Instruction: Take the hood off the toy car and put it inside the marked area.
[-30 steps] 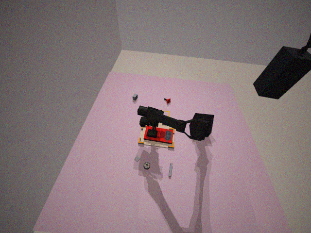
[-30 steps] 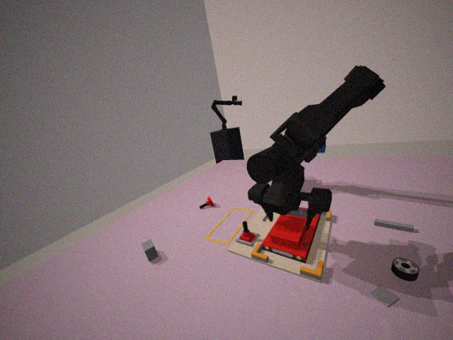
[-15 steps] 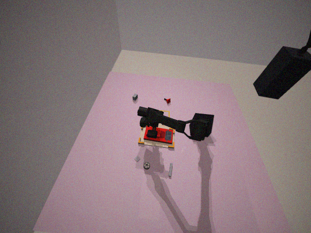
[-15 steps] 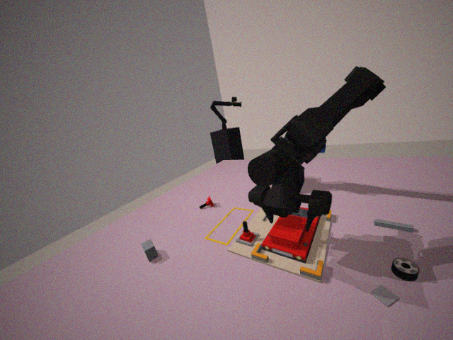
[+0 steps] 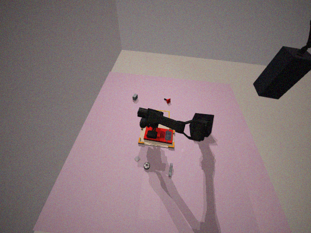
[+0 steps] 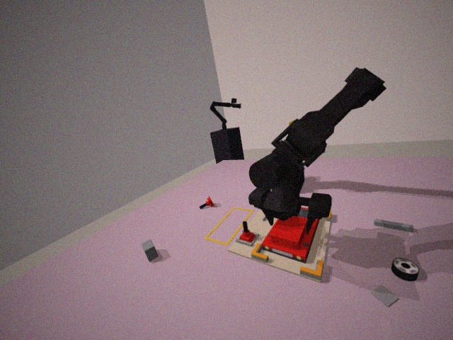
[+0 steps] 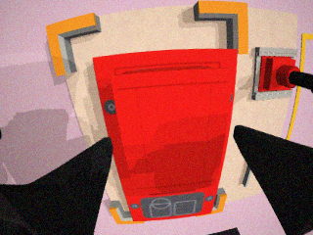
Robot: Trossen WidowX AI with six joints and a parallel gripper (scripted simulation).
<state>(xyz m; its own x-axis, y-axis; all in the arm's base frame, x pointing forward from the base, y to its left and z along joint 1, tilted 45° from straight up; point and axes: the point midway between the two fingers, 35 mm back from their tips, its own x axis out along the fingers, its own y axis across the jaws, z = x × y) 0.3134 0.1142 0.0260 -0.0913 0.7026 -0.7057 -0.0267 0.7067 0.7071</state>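
The hood lies right at my gripper tip. Round my gripper tip: grey bar: 230 mm to the left, 150 mm behind, 40 mm below; black wheel: 230 mm to the left, 40 mm below.
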